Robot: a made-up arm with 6 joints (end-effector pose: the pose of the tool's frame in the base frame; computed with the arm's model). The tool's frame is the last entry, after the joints. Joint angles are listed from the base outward.
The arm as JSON. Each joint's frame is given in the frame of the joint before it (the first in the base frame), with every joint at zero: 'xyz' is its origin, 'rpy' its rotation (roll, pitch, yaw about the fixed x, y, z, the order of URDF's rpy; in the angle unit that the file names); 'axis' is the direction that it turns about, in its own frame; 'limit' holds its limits. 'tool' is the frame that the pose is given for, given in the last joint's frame.
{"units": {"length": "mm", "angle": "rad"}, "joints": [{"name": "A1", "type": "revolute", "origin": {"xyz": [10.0, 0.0, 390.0], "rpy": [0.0, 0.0, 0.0]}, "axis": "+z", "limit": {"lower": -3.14, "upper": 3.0}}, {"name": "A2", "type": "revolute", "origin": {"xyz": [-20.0, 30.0, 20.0], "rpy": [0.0, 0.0, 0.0]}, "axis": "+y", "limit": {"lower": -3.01, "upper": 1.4}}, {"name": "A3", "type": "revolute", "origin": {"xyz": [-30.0, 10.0, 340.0], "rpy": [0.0, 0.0, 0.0]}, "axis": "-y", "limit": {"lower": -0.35, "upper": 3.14}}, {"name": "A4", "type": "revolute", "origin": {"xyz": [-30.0, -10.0, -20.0], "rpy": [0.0, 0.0, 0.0]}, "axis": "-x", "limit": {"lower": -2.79, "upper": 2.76}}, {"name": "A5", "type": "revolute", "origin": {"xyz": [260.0, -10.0, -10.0], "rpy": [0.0, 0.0, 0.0]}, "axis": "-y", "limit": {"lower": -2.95, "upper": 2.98}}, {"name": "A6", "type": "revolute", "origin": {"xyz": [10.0, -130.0, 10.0], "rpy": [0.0, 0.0, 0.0]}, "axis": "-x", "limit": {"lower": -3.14, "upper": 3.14}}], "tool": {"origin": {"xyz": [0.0, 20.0, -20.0], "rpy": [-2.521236, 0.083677, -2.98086]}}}
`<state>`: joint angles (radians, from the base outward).
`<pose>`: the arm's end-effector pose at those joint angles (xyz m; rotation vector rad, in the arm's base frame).
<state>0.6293 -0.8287 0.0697 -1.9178 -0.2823 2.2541</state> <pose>-0.0467 0.0735 0.6970 -0.4100 1.5757 -0.6700</pose>
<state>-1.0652 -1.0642 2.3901 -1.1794 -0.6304 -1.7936</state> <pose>-0.3139 0.5267 0.5941 -1.7667 1.5915 -0.7481</pose>
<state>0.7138 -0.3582 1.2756 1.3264 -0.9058 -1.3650</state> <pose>-0.1982 -0.1806 0.9678 0.3355 2.0149 0.5593</pose>
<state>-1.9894 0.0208 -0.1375 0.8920 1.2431 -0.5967</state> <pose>-0.1050 -0.1608 0.7816 1.3217 2.1007 -1.9211</pose>
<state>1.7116 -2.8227 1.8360 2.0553 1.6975 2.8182</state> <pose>-0.0959 0.0035 -0.1351 0.2239 0.0720 0.4961</pose>
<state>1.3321 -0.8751 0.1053 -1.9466 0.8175 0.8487</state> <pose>-0.0927 -0.0156 0.7312 -0.8593 2.2133 1.5831</pose>
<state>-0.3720 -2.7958 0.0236 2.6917 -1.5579 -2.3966</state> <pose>-0.2902 0.2767 0.1090 0.8127 -0.9610 0.6457</pose>
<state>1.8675 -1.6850 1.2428 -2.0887 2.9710 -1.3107</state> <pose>0.0588 -0.5532 0.4894 -1.5995 0.9770 -1.0494</pose>
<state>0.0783 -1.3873 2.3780 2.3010 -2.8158 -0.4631</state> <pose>-0.4919 0.0558 0.2537 -0.2310 1.1112 2.4212</pose>
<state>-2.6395 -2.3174 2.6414 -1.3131 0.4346 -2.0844</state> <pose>0.2856 0.1865 -0.0939 0.9569 -1.1811 0.1451</pose>
